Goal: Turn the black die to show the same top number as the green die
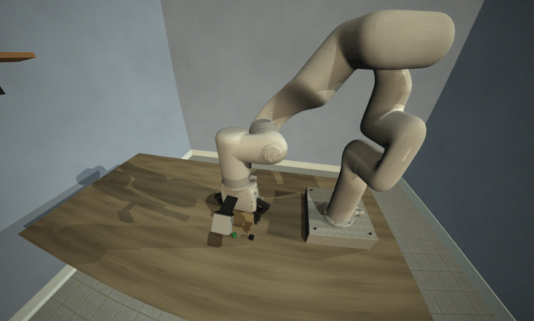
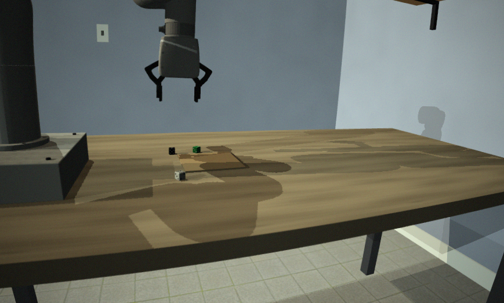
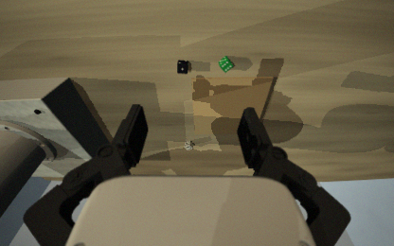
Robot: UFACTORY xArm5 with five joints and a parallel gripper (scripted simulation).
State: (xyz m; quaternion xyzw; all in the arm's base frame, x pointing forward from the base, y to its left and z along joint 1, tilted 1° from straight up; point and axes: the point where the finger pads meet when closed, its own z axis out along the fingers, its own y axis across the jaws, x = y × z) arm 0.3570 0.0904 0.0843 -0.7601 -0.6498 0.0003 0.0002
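Now: hand 14 cm above the black die, 2 cm past it and 1 cm to the left of it. Round my hand: green die 14 cm below, 5 cm ahead, 1 cm to the right; white die 21 cm to the right, 14 cm below, 4 cm behind; tan mat 15 cm below, 11 cm to the right, 5 cm ahead.
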